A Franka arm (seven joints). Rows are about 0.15 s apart.
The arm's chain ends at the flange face. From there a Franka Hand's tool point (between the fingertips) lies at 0.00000 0.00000 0.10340 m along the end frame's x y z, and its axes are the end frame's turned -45 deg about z.
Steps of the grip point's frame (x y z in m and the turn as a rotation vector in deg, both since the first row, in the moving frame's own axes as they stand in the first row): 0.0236, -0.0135, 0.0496, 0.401, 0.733, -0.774; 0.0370, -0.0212, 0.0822, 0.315, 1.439, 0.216; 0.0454, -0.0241, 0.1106, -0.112, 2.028, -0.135; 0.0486, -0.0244, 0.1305, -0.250, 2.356, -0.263; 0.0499, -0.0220, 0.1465, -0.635, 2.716, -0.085; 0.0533, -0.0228, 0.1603, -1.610, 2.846, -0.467; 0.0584, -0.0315, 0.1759, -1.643, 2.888, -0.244; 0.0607, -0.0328, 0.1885, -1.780, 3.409, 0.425; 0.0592, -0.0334, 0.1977, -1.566, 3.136, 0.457; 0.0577, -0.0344, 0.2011, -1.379, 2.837, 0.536
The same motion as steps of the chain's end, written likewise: 0.0067, -0.0248, 0.0496, 0.802, 0.235, -0.774; 0.0097, -0.0389, 0.0822, 1.240, 0.795, 0.216; 0.0123, -0.0467, 0.1107, 1.355, 1.513, -0.135; 0.0138, -0.0489, 0.1306, 1.489, 1.843, -0.263; 0.0155, -0.0482, 0.1466, 1.471, 2.370, -0.085; 0.0159, -0.0522, 0.1605, 0.874, 3.151, -0.467; 0.0132, -0.0620, 0.1761, 0.880, 3.204, -0.244; 0.0131, -0.0641, 0.1887, 1.152, 3.669, 0.425; 0.0122, -0.0635, 0.1979, 1.110, 3.325, 0.457; 0.0111, -0.0633, 0.2013, 1.031, 2.981, 0.536
